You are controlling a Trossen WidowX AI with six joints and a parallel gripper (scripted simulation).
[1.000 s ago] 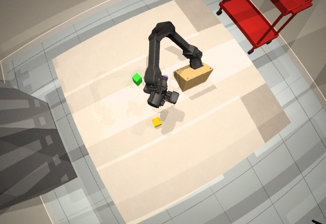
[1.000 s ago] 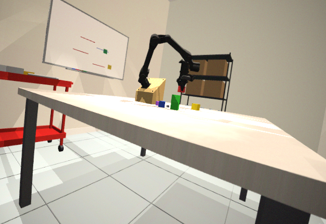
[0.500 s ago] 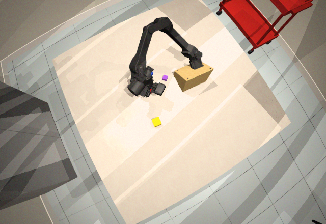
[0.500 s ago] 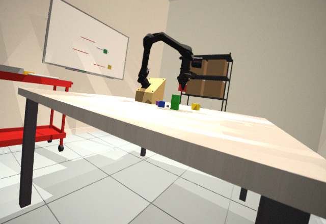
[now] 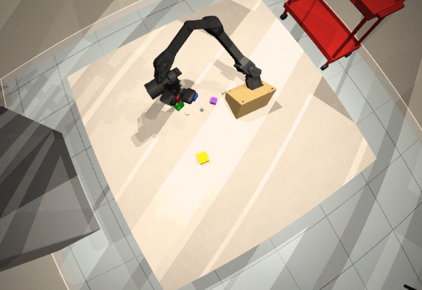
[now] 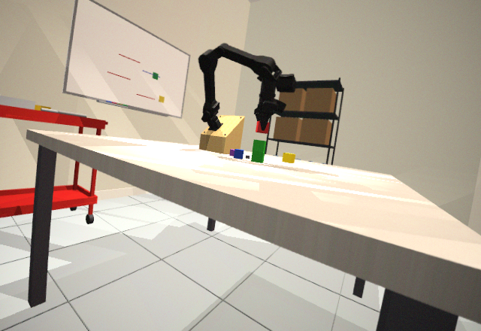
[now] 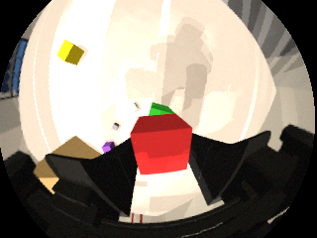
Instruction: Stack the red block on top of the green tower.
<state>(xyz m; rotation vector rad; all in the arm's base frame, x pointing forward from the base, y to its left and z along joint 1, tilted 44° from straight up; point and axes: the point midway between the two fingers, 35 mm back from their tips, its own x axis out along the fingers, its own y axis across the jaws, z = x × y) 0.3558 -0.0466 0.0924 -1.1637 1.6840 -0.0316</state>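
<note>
The blue block lies 80 mm behind my gripper tip, 20 mm to the right of it and 110 mm below it. Round my gripper tip: red block: 10 mm above; yellow block: 290 mm to the left, 100 mm below; purple block: 170 mm behind, 50 mm to the left, 110 mm below.
</note>
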